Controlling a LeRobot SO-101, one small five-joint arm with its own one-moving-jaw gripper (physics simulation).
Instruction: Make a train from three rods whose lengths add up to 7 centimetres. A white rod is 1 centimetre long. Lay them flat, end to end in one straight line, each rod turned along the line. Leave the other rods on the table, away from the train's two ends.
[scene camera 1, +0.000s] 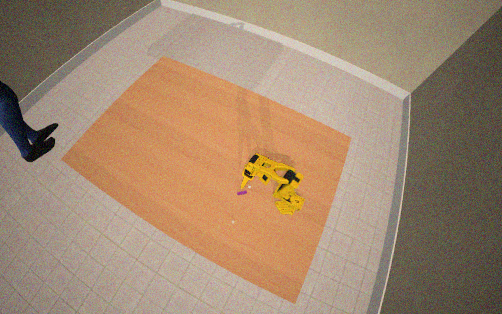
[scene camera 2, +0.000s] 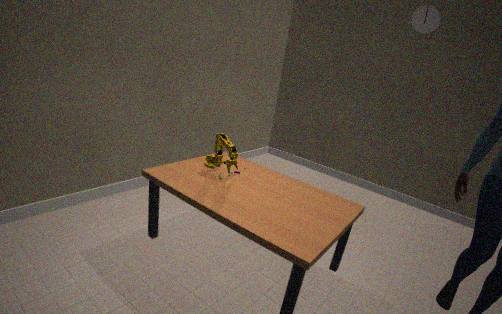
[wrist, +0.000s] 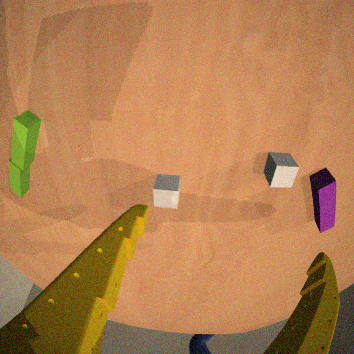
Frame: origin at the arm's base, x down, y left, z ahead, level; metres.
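Seen in the pictures: hand at its tool point: (scene camera 2: 229, 172) (wrist: 146, 217); arm's base at its link origin: (scene camera 1: 282, 199) (scene camera 2: 214, 166).
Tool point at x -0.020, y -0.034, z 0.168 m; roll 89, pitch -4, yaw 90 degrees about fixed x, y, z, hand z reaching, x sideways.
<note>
Offsets run from my tool point to a thing's top centre. Level surfaces: height alone.
My gripper (wrist: 232, 230) (scene camera 2: 233, 171) is open and empty, its jaws wide apart above the table. In the wrist view, a white rod @(dx +0.010, dy +0.006, dz +0.000 m) (wrist: 166, 191) lies just past the left jaw's tip. A second white rod @(dx +0.010, dy +0.050, dz -0.019 m) (wrist: 281, 170) (scene camera 1: 249, 187) lies further right, near a purple rod @(dx +0.010, dy +0.088, dz -0.003 m) (wrist: 325, 202) (scene camera 1: 242, 192) (scene camera 2: 237, 172), with a gap between them. At the left, two green pieces, a longer one @(dx +0.010, dy -0.069, dz -0.019 m) (wrist: 25, 137) and a shorter one @(dx +0.010, dy -0.087, dz +0.005 m) (wrist: 20, 179), lie end to end, slightly offset. Green also shows in scene camera 2. Another small white rod @(dx +0.010, dy +0.208, dz -0.027 m) (scene camera 1: 233, 222) lies apart in scene camera 1.
The wooden table @(dx +0.021 m) (scene camera 1: 150, 125) (scene camera 2: 280, 205) carries the yellow arm (scene camera 1: 287, 180) (scene camera 2: 220, 147) near one end. Arm shadows fall across the table. A person (scene camera 1: 20, 130) (scene camera 2: 480, 225) stands off the table.
</note>
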